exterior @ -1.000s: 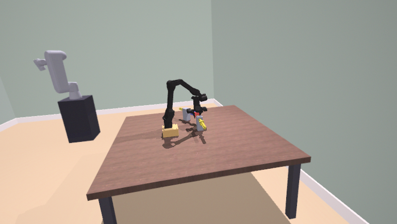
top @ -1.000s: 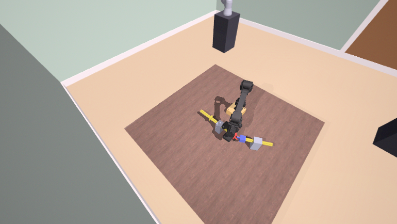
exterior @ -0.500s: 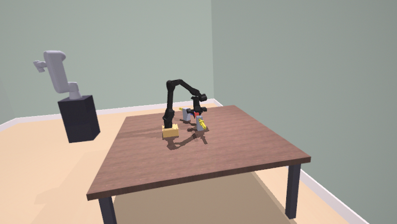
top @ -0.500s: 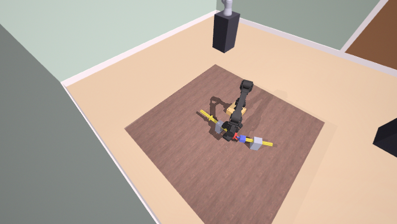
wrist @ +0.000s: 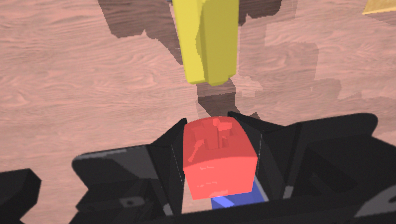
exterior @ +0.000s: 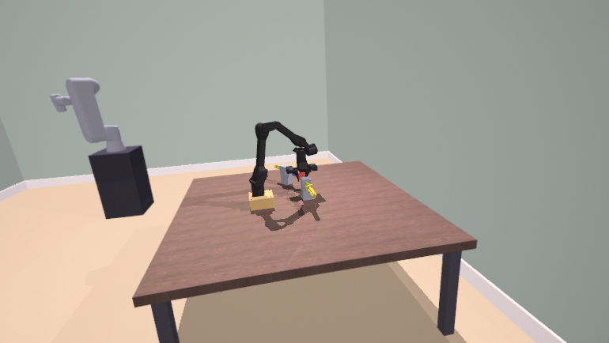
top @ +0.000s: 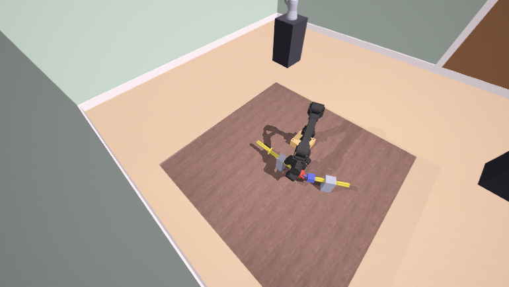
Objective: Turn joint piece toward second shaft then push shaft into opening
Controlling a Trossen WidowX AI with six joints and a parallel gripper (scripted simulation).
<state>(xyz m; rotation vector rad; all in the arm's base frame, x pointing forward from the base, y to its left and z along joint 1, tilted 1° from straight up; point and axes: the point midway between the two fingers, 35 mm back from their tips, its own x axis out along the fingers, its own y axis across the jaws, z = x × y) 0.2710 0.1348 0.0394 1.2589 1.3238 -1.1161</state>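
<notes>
The red square joint piece lies 1 cm to the left of my gripper tip and 4 cm above it.
</notes>
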